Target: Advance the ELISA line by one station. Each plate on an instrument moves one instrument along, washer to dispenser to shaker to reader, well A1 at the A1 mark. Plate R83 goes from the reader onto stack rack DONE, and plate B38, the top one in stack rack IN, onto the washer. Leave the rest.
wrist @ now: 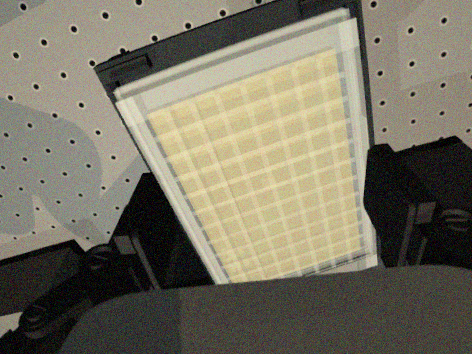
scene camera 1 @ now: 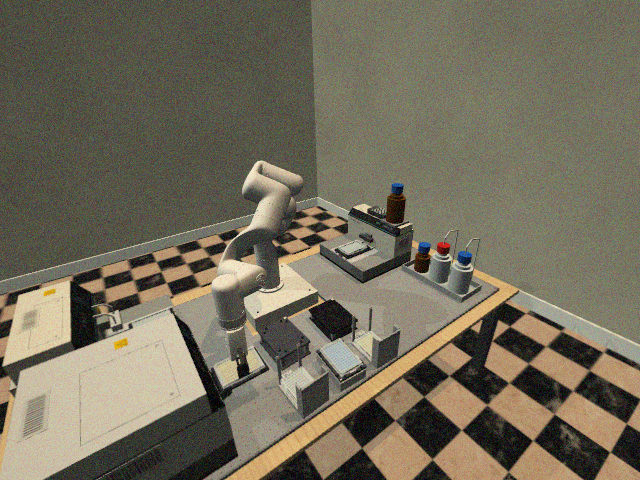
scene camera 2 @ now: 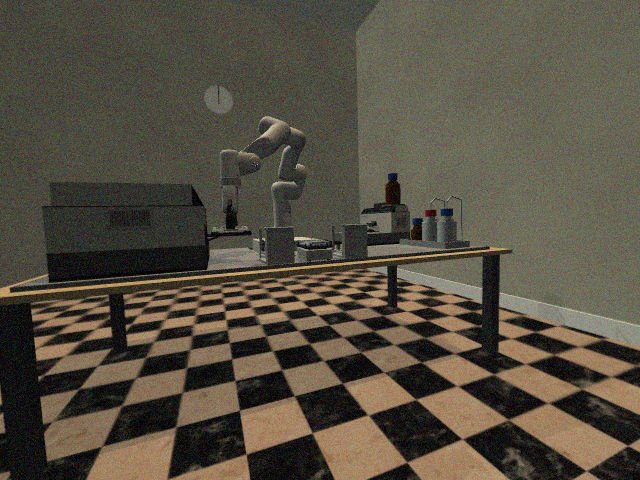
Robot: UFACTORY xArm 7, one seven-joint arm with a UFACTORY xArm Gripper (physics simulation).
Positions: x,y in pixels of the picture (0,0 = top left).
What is my gripper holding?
A pale yellow well plate.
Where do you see a pale yellow well plate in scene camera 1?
226,370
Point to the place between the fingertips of my gripper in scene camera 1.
240,364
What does the bluish plate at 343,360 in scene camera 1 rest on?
A shaker.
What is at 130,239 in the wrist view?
My gripper.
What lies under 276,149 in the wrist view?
A pale yellow well plate.
